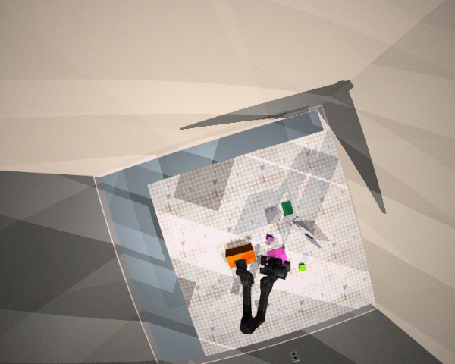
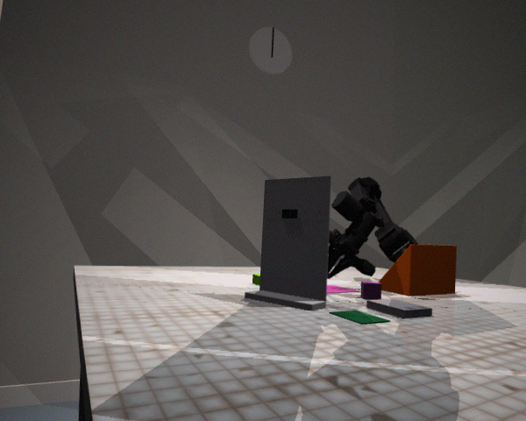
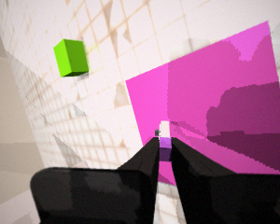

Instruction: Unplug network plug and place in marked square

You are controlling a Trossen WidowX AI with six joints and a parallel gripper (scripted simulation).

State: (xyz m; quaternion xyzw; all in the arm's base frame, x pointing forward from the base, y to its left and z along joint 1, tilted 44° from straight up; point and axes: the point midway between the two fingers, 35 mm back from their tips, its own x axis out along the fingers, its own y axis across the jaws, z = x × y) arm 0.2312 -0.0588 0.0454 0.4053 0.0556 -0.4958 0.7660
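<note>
My gripper tip is now 3 cm above the flat magenta square and 1 cm past it. Round my gripper tip: small lime cube 13 cm ahead, 12 cm to the right, 2 cm below; then purple network plug right at my gripper tip; then upright panel 20 cm ahead, 13 cm to the left, 9 cm above.
</note>
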